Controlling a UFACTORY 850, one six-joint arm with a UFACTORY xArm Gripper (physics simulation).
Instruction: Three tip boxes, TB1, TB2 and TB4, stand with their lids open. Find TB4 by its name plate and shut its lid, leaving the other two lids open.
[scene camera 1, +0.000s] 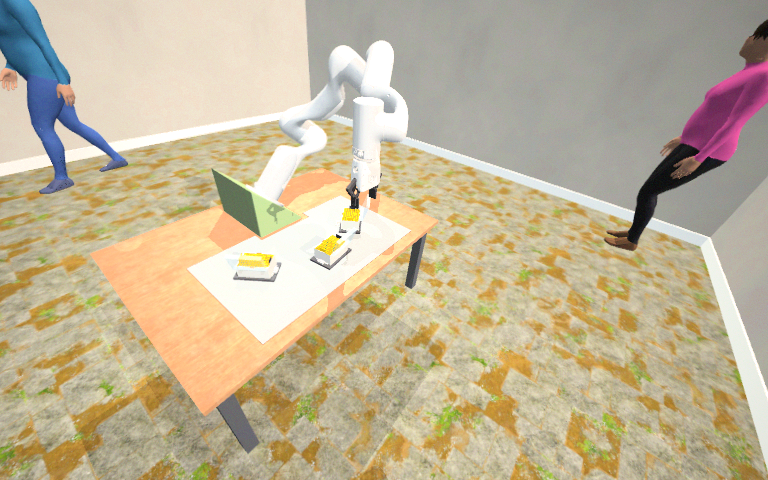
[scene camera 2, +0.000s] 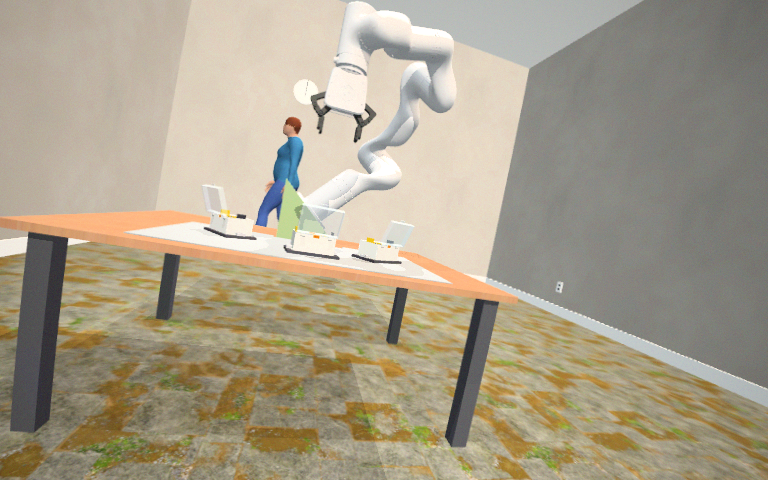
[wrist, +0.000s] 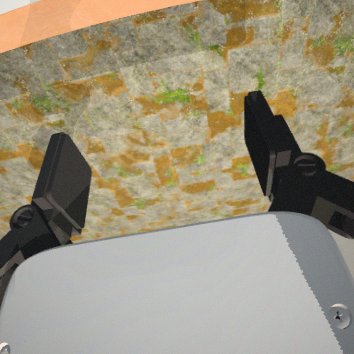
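Observation:
Three white tip boxes with yellow tips stand on dark bases on a pale mat (scene camera 1: 266, 319) (scene camera 2: 164, 229), lids raised. The left box (scene camera 1: 256, 270) (scene camera 2: 232, 225) has its lid (scene camera 2: 214, 198) up at its left. The middle box (scene camera 1: 330, 254) (scene camera 2: 313, 243) has a clear lid (scene camera 2: 333, 217) standing up. The right box (scene camera 1: 350, 224) (scene camera 2: 377, 251), farthest in scene camera 1, has its lid (scene camera 2: 400, 233) tilted back to the right. The name plates are too small to read, so I cannot tell which is TB4. My gripper (scene camera 1: 363, 200) (scene camera 2: 338, 135) (wrist: 159, 133) is open and empty, high above the table.
The wooden table (scene camera 1: 147, 288) (scene camera 2: 84, 226) carries the mat; its edge (wrist: 100, 14) shows at the top of the wrist view. A green upright panel (scene camera 1: 235, 202) (scene camera 2: 287, 215) stands near the arm's base. Two people stand on the floor away from the table.

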